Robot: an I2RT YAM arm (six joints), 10 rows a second.
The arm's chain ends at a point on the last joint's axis. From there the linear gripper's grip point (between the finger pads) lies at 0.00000 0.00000 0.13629 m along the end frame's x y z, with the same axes.
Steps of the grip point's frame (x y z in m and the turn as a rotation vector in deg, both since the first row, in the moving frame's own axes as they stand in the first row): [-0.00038 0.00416 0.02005 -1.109 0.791 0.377]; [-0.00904 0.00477 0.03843 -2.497 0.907 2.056]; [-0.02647 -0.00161 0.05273 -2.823 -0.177 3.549]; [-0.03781 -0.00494 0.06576 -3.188 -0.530 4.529]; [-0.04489 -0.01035 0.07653 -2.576 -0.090 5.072]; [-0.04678 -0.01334 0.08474 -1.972 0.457 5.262]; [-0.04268 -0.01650 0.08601 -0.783 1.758 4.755]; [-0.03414 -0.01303 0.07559 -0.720 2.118 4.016]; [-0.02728 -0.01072 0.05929 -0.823 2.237 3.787]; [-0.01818 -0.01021 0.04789 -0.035 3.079 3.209]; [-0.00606 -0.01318 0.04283 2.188 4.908 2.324]
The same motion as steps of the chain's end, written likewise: [-0.00225 0.00152 0.02009 -1.109 0.791 0.377]; [-0.01109 -0.00120 0.03858 -2.497 0.907 2.056]; [-0.02584 -0.00831 0.05290 -2.823 -0.177 3.549]; [-0.03625 -0.01246 0.06598 -3.188 -0.530 4.529]; [-0.04441 -0.01646 0.07667 -2.576 -0.090 5.072]; [-0.04765 -0.01807 0.08482 -1.972 0.457 5.262]; [-0.04678 -0.01853 0.08609 -0.783 1.758 4.755]; [-0.03911 -0.01492 0.07569 -0.720 2.118 4.016]; [-0.03253 -0.01285 0.05941 -0.823 2.237 3.787]; [-0.02549 -0.01050 0.04809 -0.035 3.079 3.209]; [-0.01782 -0.00822 0.04343 2.188 4.908 2.324]
